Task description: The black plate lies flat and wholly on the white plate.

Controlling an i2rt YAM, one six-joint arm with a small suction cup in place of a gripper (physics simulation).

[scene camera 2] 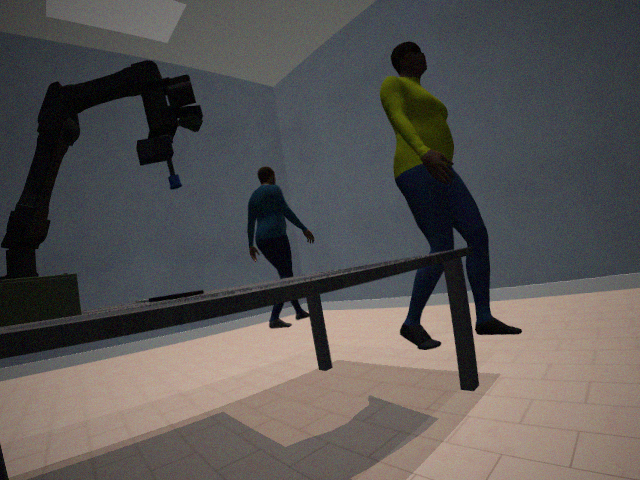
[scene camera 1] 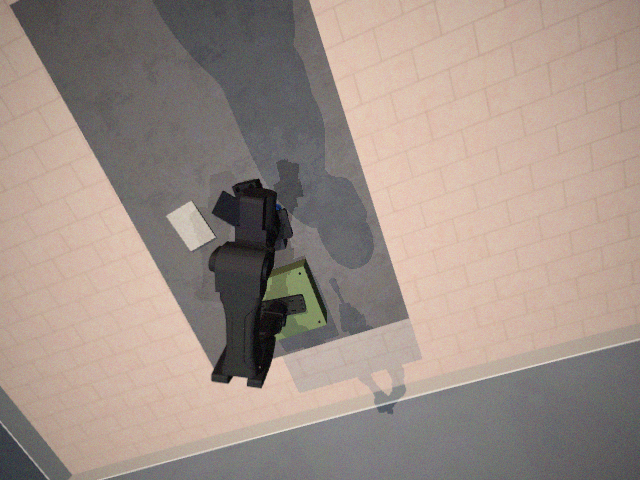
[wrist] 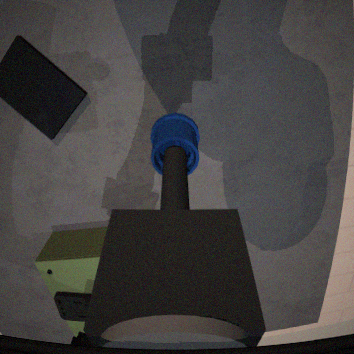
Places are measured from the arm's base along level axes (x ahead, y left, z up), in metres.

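Pixels of known places: hand, its tool point: [scene camera 2: 176, 187] [scene camera 1: 276, 208] [wrist: 174, 134]; arm's base, origin of its link: [scene camera 2: 22, 282] [scene camera 1: 278, 306].
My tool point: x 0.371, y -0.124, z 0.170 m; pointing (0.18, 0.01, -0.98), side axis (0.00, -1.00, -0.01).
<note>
For each thing: its top centre in the pictures, then the offset to it from my tool point.
- white plate, centre of its top: [scene camera 1: 191, 226] 0.016 m back, 0.400 m left, 0.253 m down
- black plate, centre of its top: [wrist: 33, 88] [scene camera 2: 177, 294] [scene camera 1: 233, 211] 0.005 m ahead, 0.219 m left, 0.248 m down
The white plate [scene camera 1: 191, 226] lies flat on the grey table, left of the arm in scene camera 1; it does not show in the wrist view. The black plate [scene camera 1: 225, 207] [scene camera 2: 176, 296] [wrist: 42, 87] lies flat on the table to its right, apart from it across a narrow gap. The arm hides part of the black plate in scene camera 1. My gripper, a blue suction cup [scene camera 1: 278, 207] [scene camera 2: 175, 181] [wrist: 175, 142], is open, with nothing on it. It hangs high above the table, to the right of the black plate in scene camera 1 and the wrist view.
The green base block [scene camera 1: 310, 290] [scene camera 2: 41, 299] [wrist: 75, 275] stands on the table [scene camera 1: 129, 103] [scene camera 2: 382, 269] under the arm's foot. A person in yellow [scene camera 2: 421, 118] and a person in teal [scene camera 2: 270, 211] are in the room beyond the table. Shadows cross the table top.
</note>
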